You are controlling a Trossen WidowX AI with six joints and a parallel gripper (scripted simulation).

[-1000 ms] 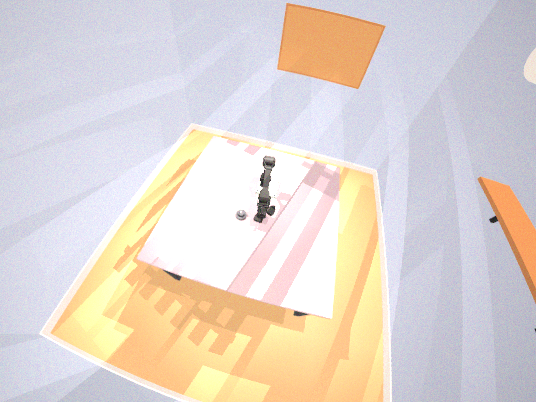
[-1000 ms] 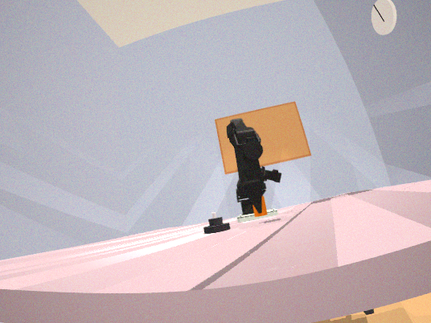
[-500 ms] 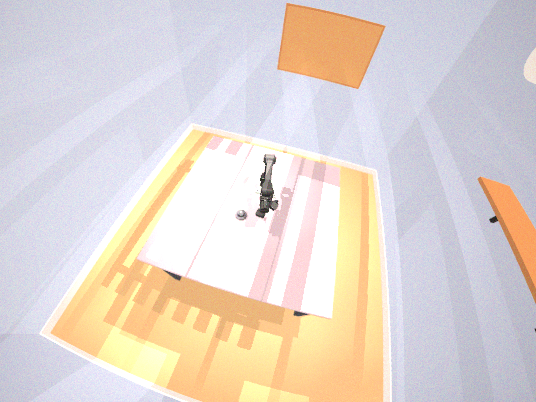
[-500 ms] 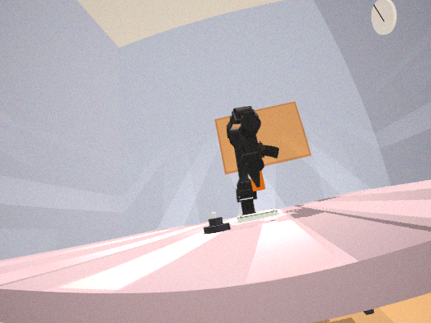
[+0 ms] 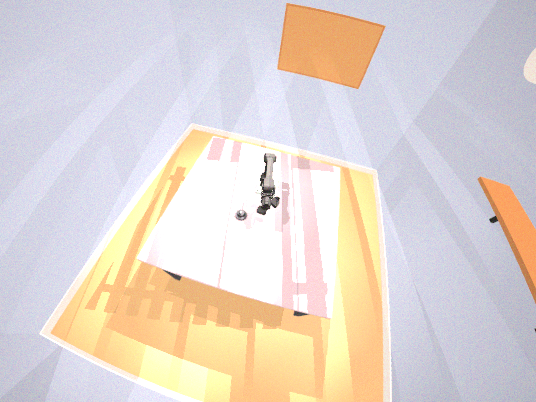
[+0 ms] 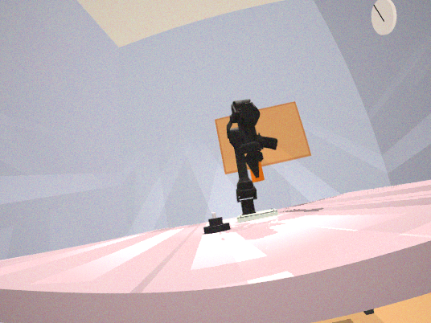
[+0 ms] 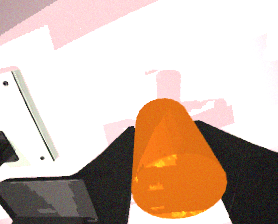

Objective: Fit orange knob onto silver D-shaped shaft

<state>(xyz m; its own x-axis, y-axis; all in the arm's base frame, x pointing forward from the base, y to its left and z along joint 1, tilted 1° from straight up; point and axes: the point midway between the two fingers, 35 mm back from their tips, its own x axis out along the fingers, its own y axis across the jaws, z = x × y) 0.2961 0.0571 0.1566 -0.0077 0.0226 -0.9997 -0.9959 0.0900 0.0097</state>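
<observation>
Now: the orange knob 3 cm above my gripper tip. Also, from my gripper tip: round pedestal 3 cm ahead, 16 cm to the right, 11 cm below.
</observation>
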